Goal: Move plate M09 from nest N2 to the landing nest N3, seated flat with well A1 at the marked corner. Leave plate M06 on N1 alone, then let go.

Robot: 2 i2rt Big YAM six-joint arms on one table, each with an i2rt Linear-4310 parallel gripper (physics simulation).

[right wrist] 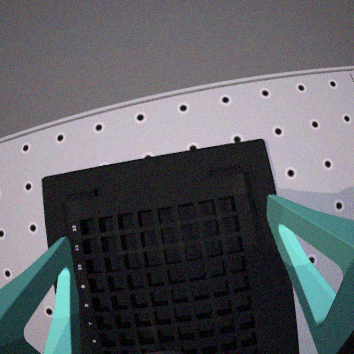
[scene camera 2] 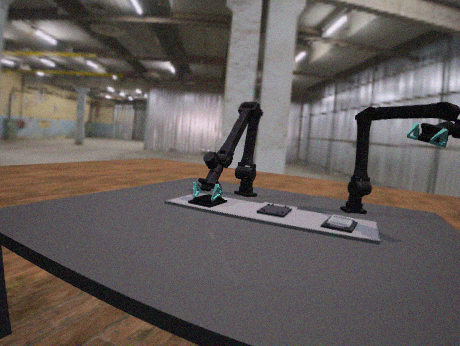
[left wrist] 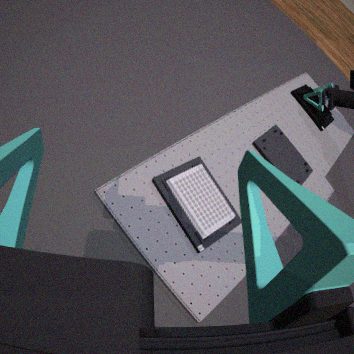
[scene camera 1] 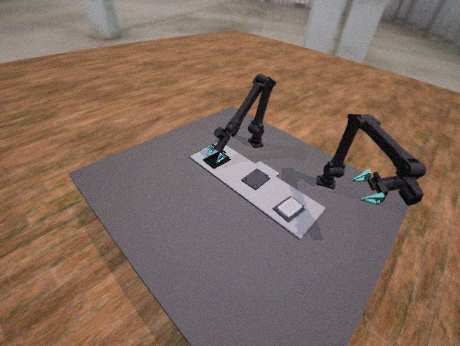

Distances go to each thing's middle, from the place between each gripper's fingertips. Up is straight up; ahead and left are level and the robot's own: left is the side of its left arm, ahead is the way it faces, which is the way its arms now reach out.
Labels:
My left hand is 30 mm past the clear well plate [left wrist: 194,190], 250 mm to the left of it and 350 mm above it. The rest, counted from my left hand: black well plate [right wrist: 179,261] 30 mm behind, 850 mm to the right, 350 mm below.
Right now my right hand is 4 cm past the black well plate and 1 cm to the right of it. Also, from my right hand: clear well plate (61 cm to the left, 4 cm behind).

